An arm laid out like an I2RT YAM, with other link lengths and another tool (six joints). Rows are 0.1 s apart.
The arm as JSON. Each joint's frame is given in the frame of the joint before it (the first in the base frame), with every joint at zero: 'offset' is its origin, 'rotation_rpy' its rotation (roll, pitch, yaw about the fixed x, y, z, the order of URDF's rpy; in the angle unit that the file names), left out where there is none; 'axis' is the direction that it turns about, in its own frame. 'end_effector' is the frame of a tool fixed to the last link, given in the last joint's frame.
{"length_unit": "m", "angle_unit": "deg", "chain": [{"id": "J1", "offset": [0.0, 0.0, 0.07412], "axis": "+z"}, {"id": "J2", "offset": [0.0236, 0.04, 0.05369], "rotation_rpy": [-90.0, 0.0, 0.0], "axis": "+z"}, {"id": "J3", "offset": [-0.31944, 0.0, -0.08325], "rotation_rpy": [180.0, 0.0, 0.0], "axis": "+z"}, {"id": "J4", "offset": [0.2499, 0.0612, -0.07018], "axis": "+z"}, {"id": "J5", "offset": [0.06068, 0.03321, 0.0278], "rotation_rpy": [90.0, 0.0, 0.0], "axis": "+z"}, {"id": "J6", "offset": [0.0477, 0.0, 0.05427], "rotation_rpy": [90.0, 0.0, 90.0], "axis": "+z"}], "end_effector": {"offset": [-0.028, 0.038, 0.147], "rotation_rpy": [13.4, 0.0, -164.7]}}
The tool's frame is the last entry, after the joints.
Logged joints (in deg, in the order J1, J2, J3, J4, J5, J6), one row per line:
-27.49 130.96 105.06 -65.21 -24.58 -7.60
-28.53 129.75 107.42 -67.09 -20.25 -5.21
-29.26 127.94 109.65 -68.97 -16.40 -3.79
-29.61 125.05 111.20 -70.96 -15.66 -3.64
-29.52 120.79 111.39 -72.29 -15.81 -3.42
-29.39 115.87 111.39 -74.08 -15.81 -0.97
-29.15 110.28 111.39 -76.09 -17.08 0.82
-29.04 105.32 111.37 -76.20 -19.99 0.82
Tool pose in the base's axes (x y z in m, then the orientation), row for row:
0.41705 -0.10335 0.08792 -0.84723 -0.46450 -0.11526 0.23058
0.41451 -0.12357 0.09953 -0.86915 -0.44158 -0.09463 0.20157
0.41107 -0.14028 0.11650 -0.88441 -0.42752 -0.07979 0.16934
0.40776 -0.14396 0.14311 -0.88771 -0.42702 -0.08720 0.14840
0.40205 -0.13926 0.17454 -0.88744 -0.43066 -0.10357 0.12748
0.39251 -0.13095 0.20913 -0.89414 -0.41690 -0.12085 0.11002
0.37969 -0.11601 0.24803 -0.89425 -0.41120 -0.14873 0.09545
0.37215 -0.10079 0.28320 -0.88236 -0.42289 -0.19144 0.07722
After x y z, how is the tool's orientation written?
As a quaternion, x y z w.
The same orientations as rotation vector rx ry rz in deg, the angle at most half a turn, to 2 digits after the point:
-133.51 -73.20 -18.16
-139.09 -70.66 -15.14
-144.03 -69.62 -12.99
-146.26 -70.35 -14.37
-147.95 -71.80 -17.27
-150.56 -70.20 -20.35
-151.86 -69.83 -25.26
-151.46 -72.59 -32.86

